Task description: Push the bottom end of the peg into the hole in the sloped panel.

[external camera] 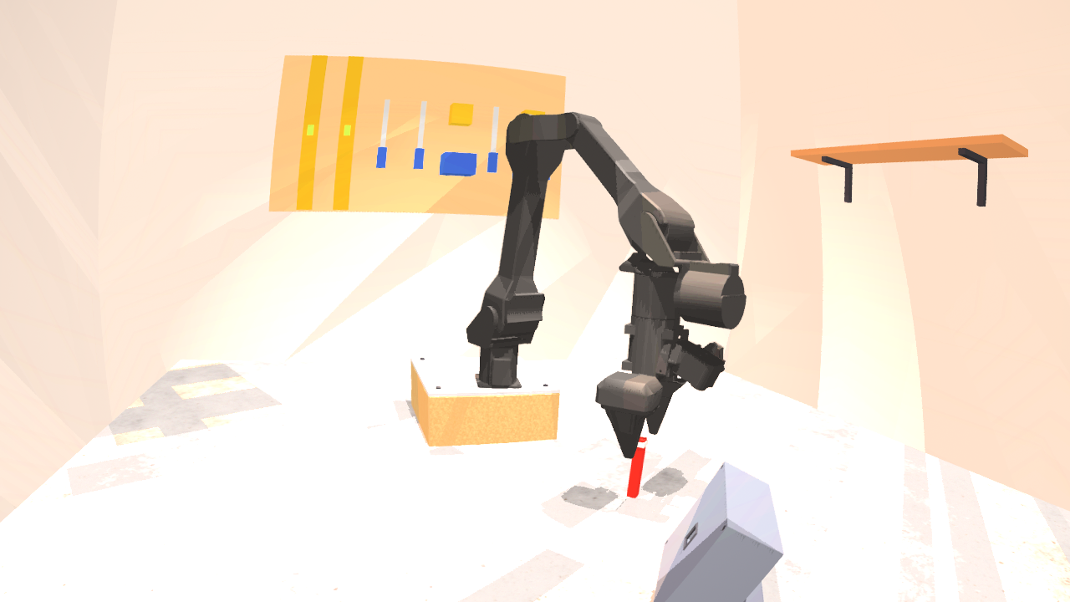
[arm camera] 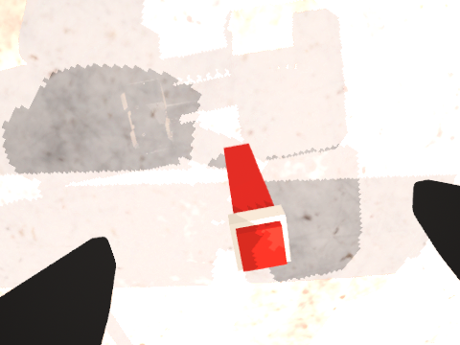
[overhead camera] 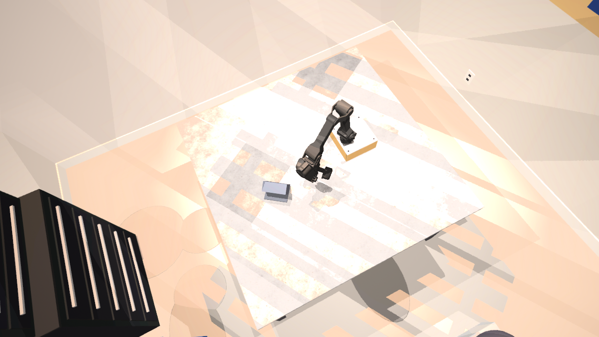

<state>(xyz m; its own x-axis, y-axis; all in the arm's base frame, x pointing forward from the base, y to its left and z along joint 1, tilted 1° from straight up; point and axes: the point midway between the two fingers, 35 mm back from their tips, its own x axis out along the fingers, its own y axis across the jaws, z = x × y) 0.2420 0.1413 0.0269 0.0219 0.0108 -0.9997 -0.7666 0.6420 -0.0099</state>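
Right now my gripper tip is 10 mm above the red square peg. Also, from my gripper tip: sloped panel 220 mm ahead, 10 mm to the right, 20 mm below.
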